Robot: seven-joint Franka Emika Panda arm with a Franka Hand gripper.
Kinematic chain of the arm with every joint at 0, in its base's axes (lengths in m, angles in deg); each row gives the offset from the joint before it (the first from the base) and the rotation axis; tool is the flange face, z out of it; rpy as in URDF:
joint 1: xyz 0 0 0.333 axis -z
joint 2: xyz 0 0 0 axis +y
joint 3: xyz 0 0 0.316 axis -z
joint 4: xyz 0.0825 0 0 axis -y
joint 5: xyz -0.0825 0 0.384 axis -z
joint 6: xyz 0 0 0 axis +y
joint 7: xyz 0.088 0 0 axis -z
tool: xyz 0 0 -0.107 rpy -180 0 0
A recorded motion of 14 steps. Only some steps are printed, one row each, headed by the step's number.
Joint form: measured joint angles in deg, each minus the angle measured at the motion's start. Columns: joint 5, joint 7, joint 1, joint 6, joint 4, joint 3, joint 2.
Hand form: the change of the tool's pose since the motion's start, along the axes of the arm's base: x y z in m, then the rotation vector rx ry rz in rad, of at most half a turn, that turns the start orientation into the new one. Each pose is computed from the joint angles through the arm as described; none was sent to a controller.
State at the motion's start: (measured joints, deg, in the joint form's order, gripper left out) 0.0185 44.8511 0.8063 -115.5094 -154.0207 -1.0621 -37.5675
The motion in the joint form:
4: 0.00 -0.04 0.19 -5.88 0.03 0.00 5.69
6: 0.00 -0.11 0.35 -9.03 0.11 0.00 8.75
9: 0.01 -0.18 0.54 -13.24 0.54 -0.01 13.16
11: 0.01 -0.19 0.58 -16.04 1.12 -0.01 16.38
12: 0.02 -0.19 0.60 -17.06 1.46 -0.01 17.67
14: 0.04 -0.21 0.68 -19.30 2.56 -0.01 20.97
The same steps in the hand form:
4: 0.0194 -0.0012 -0.0256 0.0015 -0.0038 -0.0015
6: 0.0290 -0.0022 -0.0396 0.0024 -0.0068 -0.0025
9: 0.0425 -0.0035 -0.0588 0.0035 -0.0108 -0.0037
11: 0.0524 -0.0038 -0.0719 0.0045 -0.0136 -0.0037
12: 0.0566 -0.0039 -0.0766 0.0047 -0.0148 -0.0038
14: 0.0676 -0.0045 -0.0882 0.0055 -0.0156 -0.0043

